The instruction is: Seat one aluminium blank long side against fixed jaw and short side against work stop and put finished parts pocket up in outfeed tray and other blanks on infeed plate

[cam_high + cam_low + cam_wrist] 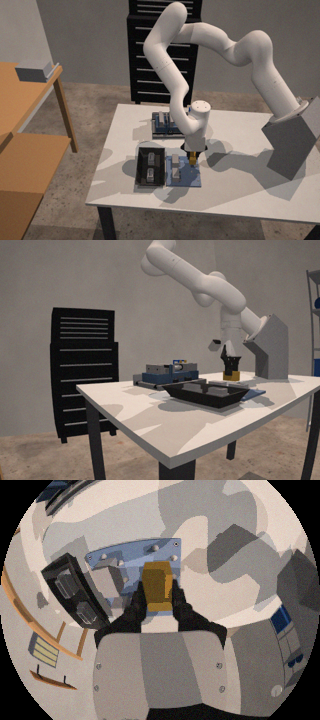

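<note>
Right now the aluminium blank is 90 mm ahead of my hand, 50 mm below it and 10 mm to the right of it. Round my hand: brass blank 20 mm below; blue vise 290 mm to the right, 60 mm ahead, 40 mm below; fixed jaw 280 mm to the right, 160 mm ahead.
</note>
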